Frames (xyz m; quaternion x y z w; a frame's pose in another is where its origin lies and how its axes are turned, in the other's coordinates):
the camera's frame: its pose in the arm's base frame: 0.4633 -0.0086 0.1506 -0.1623 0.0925 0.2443 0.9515
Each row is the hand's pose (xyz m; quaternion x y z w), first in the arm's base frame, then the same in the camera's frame.
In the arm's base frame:
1: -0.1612 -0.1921 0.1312 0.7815 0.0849 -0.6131 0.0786
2: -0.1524 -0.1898 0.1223 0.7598 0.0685 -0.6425 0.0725
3: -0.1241 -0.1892 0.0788 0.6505 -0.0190 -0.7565 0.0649
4: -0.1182 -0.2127 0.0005 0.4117 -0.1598 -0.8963 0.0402
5: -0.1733 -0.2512 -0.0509 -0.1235 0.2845 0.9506 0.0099
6: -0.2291 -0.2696 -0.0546 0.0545 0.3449 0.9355 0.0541
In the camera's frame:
1: -0.6141 0.1623 -0.1434 -0.8338 0.0179 0.5165 0.1940
2: -0.6032 0.1622 -0.1500 -0.8109 0.0229 0.5477 0.2050
3: -0.5674 0.1601 -0.1876 -0.6948 0.0602 0.6786 0.2304
4: -0.5526 0.1584 -0.2681 -0.4421 0.1109 0.8505 0.2623
5: -0.6038 0.1674 -0.3349 -0.1343 0.1457 0.9369 0.2880
6: -0.6590 0.1807 -0.3503 0.0584 0.1580 0.9380 0.3031

